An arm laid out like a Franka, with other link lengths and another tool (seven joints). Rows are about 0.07 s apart.
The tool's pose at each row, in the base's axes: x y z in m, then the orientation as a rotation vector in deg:
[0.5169, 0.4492, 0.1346, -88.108, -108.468, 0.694]
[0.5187, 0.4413, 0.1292, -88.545, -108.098, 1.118]
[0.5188, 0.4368, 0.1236, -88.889, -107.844, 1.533]
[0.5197, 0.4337, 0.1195, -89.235, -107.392, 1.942]
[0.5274, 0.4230, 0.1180, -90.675, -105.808, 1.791]
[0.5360, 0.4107, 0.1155, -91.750, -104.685, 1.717]
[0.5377, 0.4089, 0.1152, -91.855, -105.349, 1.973]
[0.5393, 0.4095, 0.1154, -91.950, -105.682, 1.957]
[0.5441, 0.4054, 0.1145, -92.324, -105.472, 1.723]
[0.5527, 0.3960, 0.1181, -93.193, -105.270, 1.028]
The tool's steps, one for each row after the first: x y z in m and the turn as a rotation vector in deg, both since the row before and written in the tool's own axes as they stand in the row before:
[-0.0096, 0.0014, 0.0000, 0.127, -0.089, 0.526]
[-0.0067, 0.0011, 0.0024, 0.130, -0.136, 0.419]
[-0.0047, 0.0016, 0.0014, 0.197, 0.004, 0.508]
[-0.0104, 0.0043, -0.0070, -0.318, 0.666, 1.491]
[-0.0121, 0.0054, -0.0075, -0.249, 0.427, 1.098]
[-0.0017, 0.0012, -0.0014, -0.171, -0.614, -0.185]
[0.0006, 0.0014, -0.0007, -0.189, -0.253, -0.107]
[-0.0041, 0.0036, -0.0034, -0.264, 0.123, 0.243]
[-0.0066, 0.0037, -0.0108, -0.805, 0.160, 0.390]

